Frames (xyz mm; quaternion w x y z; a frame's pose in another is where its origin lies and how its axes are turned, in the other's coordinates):
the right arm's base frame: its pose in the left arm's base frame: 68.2 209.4 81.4 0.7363 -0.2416 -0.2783 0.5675
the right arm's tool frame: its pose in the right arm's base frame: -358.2 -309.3 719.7 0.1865 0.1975 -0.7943 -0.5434
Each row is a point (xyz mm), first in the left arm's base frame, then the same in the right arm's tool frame.
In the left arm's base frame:
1: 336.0 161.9 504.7
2: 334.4 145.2 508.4
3: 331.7 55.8 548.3
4: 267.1 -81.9 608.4
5: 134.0 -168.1 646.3
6: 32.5 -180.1 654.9
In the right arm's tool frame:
1: -319.6 -663.6 -151.1
2: -302.9 -660.6 -148.2
3: -207.0 -641.3 -152.2
4: -67.8 -557.9 -131.6
5: 6.9 -422.6 -79.7
6: 7.0 -328.0 -40.1

